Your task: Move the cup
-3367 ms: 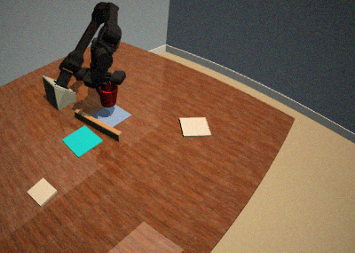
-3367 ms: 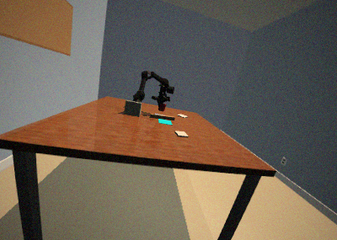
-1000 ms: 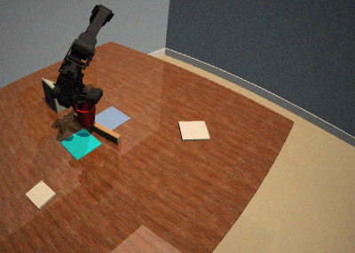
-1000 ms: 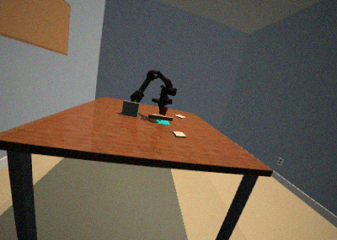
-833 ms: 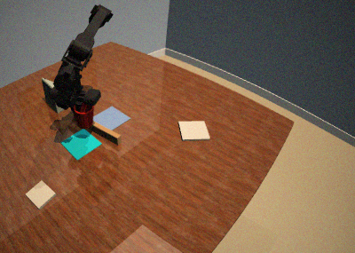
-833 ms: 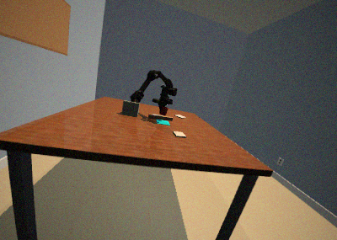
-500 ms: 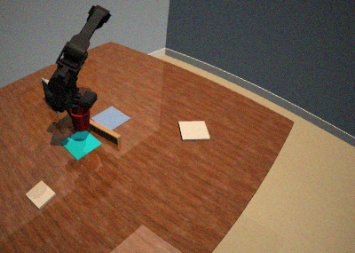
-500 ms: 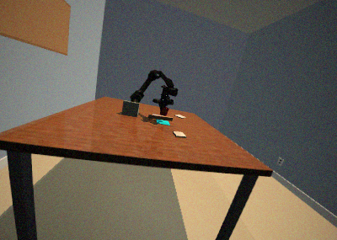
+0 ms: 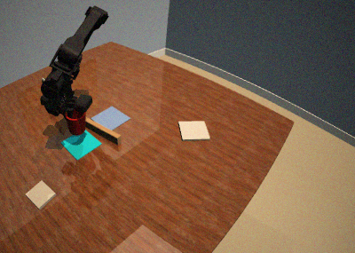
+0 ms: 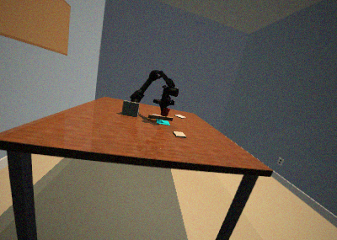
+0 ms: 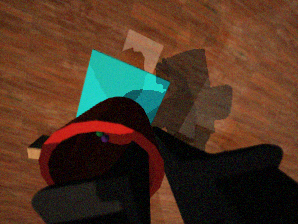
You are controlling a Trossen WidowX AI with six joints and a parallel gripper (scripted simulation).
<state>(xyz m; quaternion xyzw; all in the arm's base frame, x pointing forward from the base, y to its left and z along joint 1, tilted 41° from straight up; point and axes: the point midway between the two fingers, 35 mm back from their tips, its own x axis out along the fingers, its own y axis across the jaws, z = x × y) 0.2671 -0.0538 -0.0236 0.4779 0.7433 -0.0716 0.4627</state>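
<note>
The teal pad lies 30 mm ahead of my gripper tip, 20 mm to the left of it and 100 mm below it. Round my gripper tip: low wooden bar: 100 mm to the left, 90 mm below; red cup: 20 mm ahead, 20 mm to the left; light blue pad: 30 mm behind, 180 mm to the left, 100 mm below.
</note>
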